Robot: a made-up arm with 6 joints.
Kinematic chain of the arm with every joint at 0, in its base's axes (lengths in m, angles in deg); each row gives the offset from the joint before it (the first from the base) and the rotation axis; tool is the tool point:
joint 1: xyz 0 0 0.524 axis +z
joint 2: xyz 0 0 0 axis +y
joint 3: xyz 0 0 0.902 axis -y
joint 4: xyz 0 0 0 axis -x
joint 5: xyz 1.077 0 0 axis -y
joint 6: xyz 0 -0.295 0 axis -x
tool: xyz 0 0 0
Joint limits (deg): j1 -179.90..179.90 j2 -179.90..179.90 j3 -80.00..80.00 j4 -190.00..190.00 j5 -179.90..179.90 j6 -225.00..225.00
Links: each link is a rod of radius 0.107 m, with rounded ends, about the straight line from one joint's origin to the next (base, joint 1, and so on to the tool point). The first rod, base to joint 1, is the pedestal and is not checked.
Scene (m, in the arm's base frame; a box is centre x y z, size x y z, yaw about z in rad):
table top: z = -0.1
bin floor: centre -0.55 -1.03 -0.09 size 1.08 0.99 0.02 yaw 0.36
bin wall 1: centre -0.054 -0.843 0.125 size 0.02 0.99 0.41 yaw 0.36
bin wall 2: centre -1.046 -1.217 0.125 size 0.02 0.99 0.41 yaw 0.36
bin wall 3: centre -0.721 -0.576 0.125 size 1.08 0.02 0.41 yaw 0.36
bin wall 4: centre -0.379 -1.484 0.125 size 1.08 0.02 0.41 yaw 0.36
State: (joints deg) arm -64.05 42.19 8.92 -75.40 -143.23 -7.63
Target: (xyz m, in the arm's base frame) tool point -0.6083 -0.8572 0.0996
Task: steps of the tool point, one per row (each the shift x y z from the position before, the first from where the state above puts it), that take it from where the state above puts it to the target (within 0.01 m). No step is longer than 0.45 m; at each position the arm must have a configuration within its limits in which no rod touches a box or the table.
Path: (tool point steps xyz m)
1: -0.2604 -0.0878 0.3256
2: -0.2797 0.0435 0.3213
3: -0.2485 0.0259 -0.3388
4: -0.2131 0.1559 -0.3104
5: -0.1304 0.2514 -0.2609

